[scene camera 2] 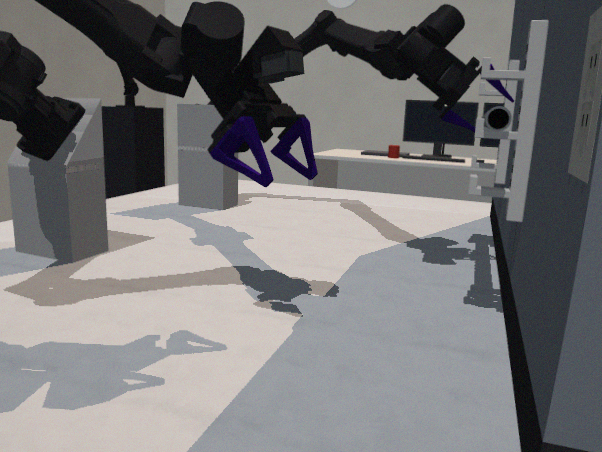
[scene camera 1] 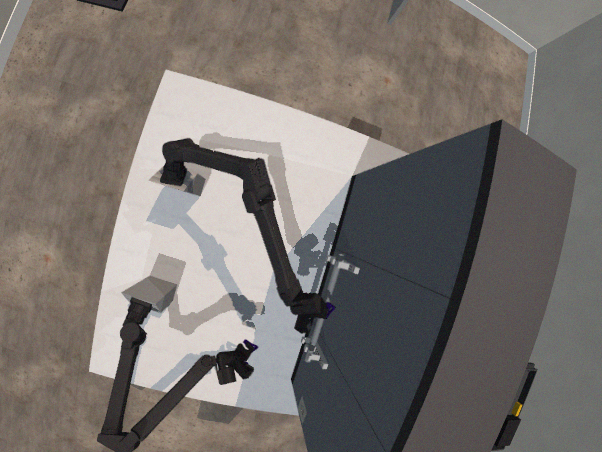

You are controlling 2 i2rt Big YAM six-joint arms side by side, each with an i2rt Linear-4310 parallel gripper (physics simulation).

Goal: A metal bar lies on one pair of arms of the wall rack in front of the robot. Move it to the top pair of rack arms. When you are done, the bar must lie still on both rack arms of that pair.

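The metal bar lies on the middle pair of arms of the wall rack. Its round near end shows in scene camera 2, below the top rack arm. My left gripper is open at the bar, along the middle stretch of its length. In scene camera 2 one finger reaches above the bar and the other sits lower, on its robot side; contact cannot be told. My right gripper is open and empty, held above the table and away from the rack.
The rack stands on a dark wall panel at the table's edge. The lowest rack arms are below the bar. The white table carries two grey arm pedestals. A desk with a red cup stands behind.
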